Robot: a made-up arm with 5 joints.
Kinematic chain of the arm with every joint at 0, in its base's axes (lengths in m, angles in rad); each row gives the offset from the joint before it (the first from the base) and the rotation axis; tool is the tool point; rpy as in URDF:
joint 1: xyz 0 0 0.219 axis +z
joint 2: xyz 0 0 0 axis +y
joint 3: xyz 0.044 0 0.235 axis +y
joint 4: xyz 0.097 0 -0.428 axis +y
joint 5: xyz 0.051 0 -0.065 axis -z
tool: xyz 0 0 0 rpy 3.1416 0 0
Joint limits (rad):
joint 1: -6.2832..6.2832
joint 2: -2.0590..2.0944
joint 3: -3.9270..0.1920
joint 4: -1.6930..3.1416
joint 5: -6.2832..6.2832
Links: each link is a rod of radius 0.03 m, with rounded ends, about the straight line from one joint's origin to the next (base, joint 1, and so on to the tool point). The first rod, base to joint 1, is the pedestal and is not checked.
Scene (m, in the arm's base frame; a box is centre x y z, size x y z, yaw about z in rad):
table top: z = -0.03
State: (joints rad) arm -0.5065 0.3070 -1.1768 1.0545 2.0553
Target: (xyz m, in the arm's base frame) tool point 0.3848 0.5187 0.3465
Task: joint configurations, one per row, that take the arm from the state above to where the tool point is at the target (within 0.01 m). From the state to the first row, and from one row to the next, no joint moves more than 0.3 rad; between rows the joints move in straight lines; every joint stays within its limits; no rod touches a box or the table.
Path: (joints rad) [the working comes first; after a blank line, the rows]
Joints at the target: 0.9325 0.4175 -1.6973 0.8743 2.0553
Straight joint move there: clear.

1: -0.2187 0.3291 -1.2809 1.0185 2.0553
2: 0.0691 0.3512 -1.3850 0.9824 2.0553
3: 0.3569 0.3733 -1.4891 0.9464 2.0553
4: 0.6447 0.3954 -1.5932 0.9104 2.0553
5: 0.9325 0.4175 -1.6973 0.8743 2.0553

